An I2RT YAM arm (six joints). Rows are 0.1 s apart.
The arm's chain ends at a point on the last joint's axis. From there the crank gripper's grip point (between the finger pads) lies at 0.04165 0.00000 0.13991 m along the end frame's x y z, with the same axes.
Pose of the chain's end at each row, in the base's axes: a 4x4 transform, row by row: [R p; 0 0 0 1], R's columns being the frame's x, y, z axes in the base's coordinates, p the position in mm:
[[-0.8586 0.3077 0.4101 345.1], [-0.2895 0.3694 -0.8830 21.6], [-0.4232 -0.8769 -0.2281 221.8], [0 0 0 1]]
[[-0.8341 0.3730 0.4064 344.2], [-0.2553 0.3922 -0.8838 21.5], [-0.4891 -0.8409 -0.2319 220.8], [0 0 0 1]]
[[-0.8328 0.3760 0.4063 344.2], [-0.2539 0.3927 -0.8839 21.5], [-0.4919 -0.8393 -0.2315 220.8], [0 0 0 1]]
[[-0.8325 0.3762 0.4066 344.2], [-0.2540 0.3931 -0.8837 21.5], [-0.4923 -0.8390 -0.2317 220.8], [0 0 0 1]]
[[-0.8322 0.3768 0.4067 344.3], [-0.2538 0.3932 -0.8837 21.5], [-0.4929 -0.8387 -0.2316 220.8], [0 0 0 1]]
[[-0.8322 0.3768 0.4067 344.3], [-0.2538 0.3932 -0.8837 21.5], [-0.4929 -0.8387 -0.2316 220.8], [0 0 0 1]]
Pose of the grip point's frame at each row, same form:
[[-0.8586 0.3077 0.4101 366.7], [-0.2895 0.3694 -0.8830 -114.0], [-0.4232 -0.8769 -0.2281 172.3], [0 0 0 1]]
[[-0.8341 0.3730 0.4064 366.3], [-0.2553 0.3922 -0.8838 -112.8], [-0.4891 -0.8409 -0.2319 168.0], [0 0 0 1]]
[[-0.8328 0.3760 0.4063 366.4], [-0.2539 0.3927 -0.8839 -112.7], [-0.4919 -0.8393 -0.2315 167.9], [0 0 0 1]]
[[-0.8325 0.3762 0.4066 366.4], [-0.2540 0.3931 -0.8837 -112.7], [-0.4923 -0.8390 -0.2317 167.9], [0 0 0 1]]
[[-0.8322 0.3768 0.4067 366.5], [-0.2538 0.3932 -0.8837 -112.7], [-0.4929 -0.8387 -0.2316 167.9], [0 0 0 1]]
[[-0.8322 0.3768 0.4067 366.5], [-0.2538 0.3932 -0.8837 -112.7], [-0.4929 -0.8387 -0.2316 167.9], [0 0 0 1]]

